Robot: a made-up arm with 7 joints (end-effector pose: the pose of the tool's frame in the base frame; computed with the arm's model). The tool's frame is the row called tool. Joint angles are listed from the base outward.
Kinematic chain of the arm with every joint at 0, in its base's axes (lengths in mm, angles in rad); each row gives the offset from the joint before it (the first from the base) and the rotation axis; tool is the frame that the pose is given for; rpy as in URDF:
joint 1: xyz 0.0 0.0 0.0 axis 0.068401 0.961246 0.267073
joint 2: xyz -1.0 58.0 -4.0 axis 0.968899 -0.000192 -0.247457
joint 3: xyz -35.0 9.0 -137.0 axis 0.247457 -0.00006 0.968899
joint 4: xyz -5.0 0.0 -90.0 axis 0.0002 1 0.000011
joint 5: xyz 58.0 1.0 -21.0 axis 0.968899 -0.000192 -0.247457
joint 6: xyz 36.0 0.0 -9.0 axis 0.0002 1 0.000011
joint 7: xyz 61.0 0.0 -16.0 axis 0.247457 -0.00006 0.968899
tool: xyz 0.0 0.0 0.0 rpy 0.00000 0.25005 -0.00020
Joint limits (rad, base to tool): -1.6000..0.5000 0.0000..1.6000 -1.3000..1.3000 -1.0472..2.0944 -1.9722..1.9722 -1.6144..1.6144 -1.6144..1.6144
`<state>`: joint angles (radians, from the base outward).
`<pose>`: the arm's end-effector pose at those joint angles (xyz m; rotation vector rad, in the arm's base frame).
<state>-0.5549 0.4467 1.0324 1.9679 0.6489 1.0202 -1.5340</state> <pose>0.0485 0.1597 -0.3272 -1.9874 1.5624 -0.4529</pose>
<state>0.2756 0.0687 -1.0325 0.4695 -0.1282 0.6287 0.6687</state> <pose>-0.1132 -0.0228 -0.3335 0.7069 1.3548 -0.4546</pose>
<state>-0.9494 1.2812 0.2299 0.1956 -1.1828 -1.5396 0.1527</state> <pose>0.1412 0.2765 0.0949 -0.2183 -2.3439 0.1517</pose>
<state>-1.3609 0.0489 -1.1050 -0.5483 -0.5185 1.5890 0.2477</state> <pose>0.2009 -0.1089 -0.0982 1.1665 0.0224 -1.0480</pose>
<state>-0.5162 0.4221 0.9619 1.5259 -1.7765 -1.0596 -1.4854</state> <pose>0.0709 0.2392 -0.3148 -0.2762 -0.7591 0.9696</pose>
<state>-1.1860 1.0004 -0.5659 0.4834 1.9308 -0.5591 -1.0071</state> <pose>0.3330 0.1917 -0.0522 -2.6819 -1.1613 0.4991</pose>
